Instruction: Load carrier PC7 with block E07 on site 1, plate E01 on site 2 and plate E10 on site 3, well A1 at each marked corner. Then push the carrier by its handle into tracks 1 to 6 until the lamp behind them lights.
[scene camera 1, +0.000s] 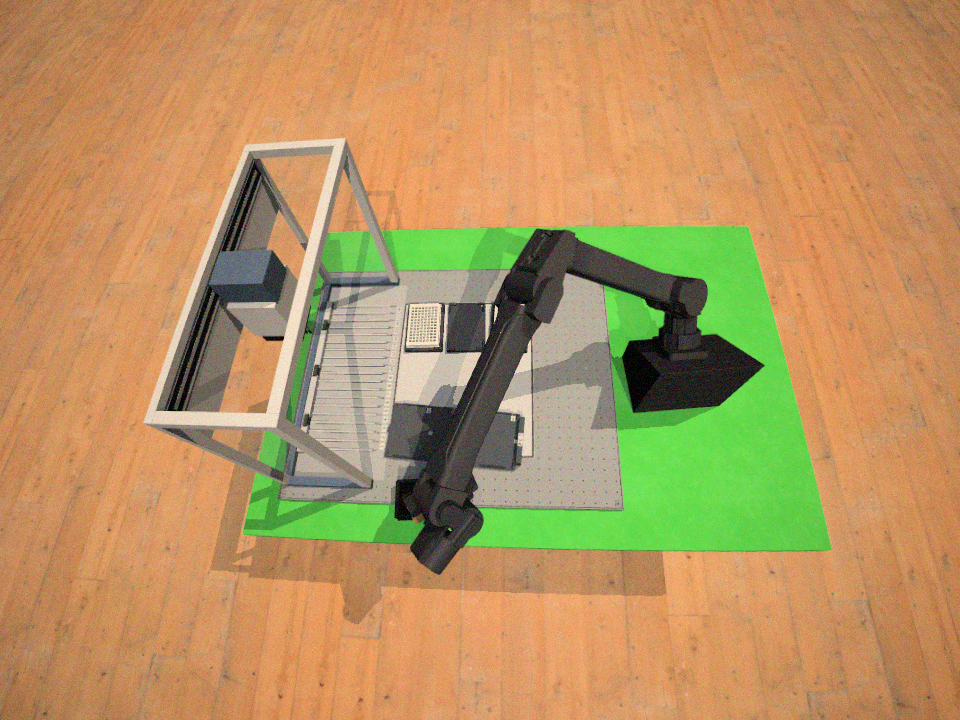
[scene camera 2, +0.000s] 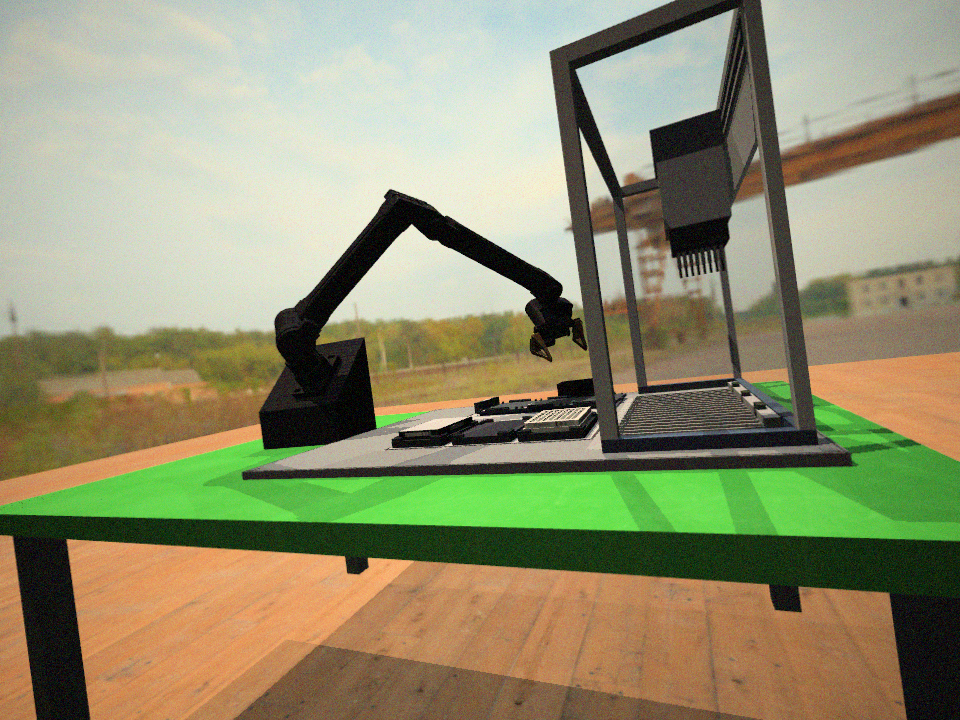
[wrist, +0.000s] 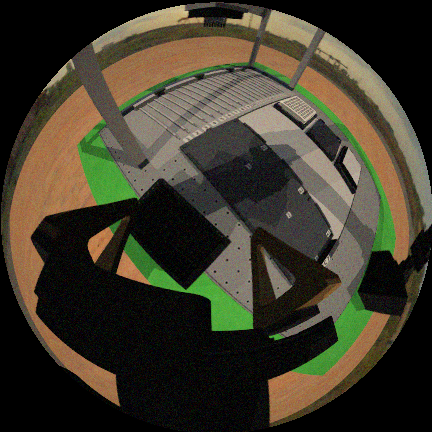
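Seen in the pictures: gripper, fingertip midpoint: (scene camera 2: 569, 354) (wrist: 196, 219); arm's base at its link origin: (scene camera 1: 678, 350) (scene camera 2: 318, 377).
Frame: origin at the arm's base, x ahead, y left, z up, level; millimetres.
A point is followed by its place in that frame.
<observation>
The dark carrier (scene camera 1: 408, 434) @(x 628, y 112, z -126 mm) (wrist: 215, 150) @(x 633, y 127, z -127 mm) lies on the perforated board, its near end by the tracks (scene camera 1: 352, 372) @(x 781, y -66, z -133 mm) (scene camera 2: 682, 410) (wrist: 215, 97) @(x 755, y -12, z -136 mm); its sites look bare, and the arm covers part of it in scene camera 1. A black block (scene camera 1: 404, 503) @(x 629, y 277, z -103 mm) (scene camera 2: 574, 385) @(x 566, y 226, z -103 mm) (wrist: 182, 232) @(x 574, y 258, z -100 mm) lies at the board's edge beside the carrier. My gripper (scene camera 2: 566, 352) @(x 562, y 240, z -26 mm) (wrist: 196, 219) @(x 562, y 240, z -26 mm) is open and empty above that block. A white plate (scene camera 1: 423, 325) @(x 591, y -177, z -112 mm) (scene camera 2: 559, 419) @(x 598, y -228, z -112 mm) (wrist: 299, 109) @(x 584, y -162, z -114 mm), a dark plate (scene camera 1: 466, 325) @(x 479, y -175, z -126 mm) (wrist: 325, 137) @(x 480, y -159, z -126 mm) and another pale plate (scene camera 2: 434, 427) @(x 383, y -206, z -111 mm) (wrist: 351, 167) @(x 372, y -140, z -111 mm) stand in a row. Their labels and the lamp cannot be made out.
A gantry frame (scene camera 1: 217, 420) @(x 805, y 219, z 342 mm) (scene camera 2: 585, 255) @(x 676, y -350, z 97 mm) (wrist: 107, 107) @(x 712, y 224, z 10 mm) stands around the tracks, with a pipetting head (scene camera 1: 248, 275) @(x 817, y -49, z 322 mm) (scene camera 2: 694, 182) hanging inside. One post rises close to the block. The arm's base (scene camera 1: 690, 375) @(x 17, y 89, z 65 mm) (scene camera 2: 317, 403) @(x 35, y -59, z -58 mm) (wrist: 382, 285) @(x 84, y 60, z -47 mm) stands on the green table (scene camera 1: 721, 480) @(x -88, y 265, z -151 mm) (scene camera 2: 232, 496) @(x 167, y -421, z -150 mm) beyond the board.
</observation>
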